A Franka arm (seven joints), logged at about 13 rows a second.
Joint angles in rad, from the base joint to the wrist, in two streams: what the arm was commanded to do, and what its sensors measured. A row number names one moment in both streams.
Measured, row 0:
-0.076, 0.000, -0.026, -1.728, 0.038, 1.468, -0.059
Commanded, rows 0 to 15:
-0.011, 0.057, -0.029, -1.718, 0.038, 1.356, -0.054
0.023, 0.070, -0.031, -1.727, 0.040, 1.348, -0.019
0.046, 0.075, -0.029, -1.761, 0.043, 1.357, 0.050
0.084, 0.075, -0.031, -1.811, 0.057, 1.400, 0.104
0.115, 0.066, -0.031, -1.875, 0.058, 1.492, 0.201
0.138, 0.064, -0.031, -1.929, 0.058, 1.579, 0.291
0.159, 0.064, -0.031, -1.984, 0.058, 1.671, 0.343
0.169, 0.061, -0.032, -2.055, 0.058, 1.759, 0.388
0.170, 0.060, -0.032, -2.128, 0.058, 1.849, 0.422
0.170, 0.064, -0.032, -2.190, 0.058, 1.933, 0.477
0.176, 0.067, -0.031, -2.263, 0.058, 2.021, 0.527
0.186, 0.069, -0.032, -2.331, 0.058, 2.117, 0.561
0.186, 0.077, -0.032, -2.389, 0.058, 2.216, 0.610
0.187, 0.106, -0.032, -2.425, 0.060, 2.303, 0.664
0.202, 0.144, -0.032, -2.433, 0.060, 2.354, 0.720
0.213, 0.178, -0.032, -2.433, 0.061, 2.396, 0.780
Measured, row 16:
0.182, 0.130, -0.024, -2.424, 0.043, 2.321, 0.672
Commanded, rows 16 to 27:
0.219, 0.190, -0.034, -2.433, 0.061, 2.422, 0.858
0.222, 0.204, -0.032, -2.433, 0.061, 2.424, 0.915
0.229, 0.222, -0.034, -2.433, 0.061, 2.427, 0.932
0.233, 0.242, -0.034, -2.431, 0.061, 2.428, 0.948
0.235, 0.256, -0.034, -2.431, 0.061, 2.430, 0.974
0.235, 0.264, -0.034, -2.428, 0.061, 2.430, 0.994
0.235, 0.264, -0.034, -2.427, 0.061, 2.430, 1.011
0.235, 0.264, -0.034, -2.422, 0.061, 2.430, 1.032
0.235, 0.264, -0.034, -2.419, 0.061, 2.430, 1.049
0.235, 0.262, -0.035, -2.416, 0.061, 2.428, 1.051
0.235, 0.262, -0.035, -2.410, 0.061, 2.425, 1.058
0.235, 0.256, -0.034, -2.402, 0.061, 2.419, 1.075
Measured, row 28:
0.221, 0.260, -0.026, -2.424, 0.043, 2.432, 1.038
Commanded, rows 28 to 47:
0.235, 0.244, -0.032, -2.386, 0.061, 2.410, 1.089
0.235, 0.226, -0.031, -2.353, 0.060, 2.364, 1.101
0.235, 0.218, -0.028, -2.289, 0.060, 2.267, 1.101
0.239, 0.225, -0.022, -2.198, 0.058, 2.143, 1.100
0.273, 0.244, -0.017, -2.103, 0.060, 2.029, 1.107
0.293, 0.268, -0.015, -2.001, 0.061, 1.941, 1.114
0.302, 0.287, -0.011, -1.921, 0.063, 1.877, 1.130
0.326, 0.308, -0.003, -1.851, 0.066, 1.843, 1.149
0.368, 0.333, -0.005, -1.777, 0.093, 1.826, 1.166
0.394, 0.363, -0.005, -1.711, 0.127, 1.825, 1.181
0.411, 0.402, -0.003, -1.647, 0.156, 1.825, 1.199
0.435, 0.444, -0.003, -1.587, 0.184, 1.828, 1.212
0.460, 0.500, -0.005, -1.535, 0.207, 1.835, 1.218
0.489, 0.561, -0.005, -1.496, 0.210, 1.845, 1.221
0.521, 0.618, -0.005, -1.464, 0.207, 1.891, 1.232
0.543, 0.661, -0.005, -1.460, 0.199, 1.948, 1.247
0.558, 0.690, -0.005, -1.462, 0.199, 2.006, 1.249
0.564, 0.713, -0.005, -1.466, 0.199, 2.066, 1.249
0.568, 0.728, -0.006, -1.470, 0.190, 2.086, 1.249
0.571, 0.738, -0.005, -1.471, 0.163, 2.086, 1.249
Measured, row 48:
0.568, 0.716, 0.004, -1.512, 0.186, 2.097, 1.229
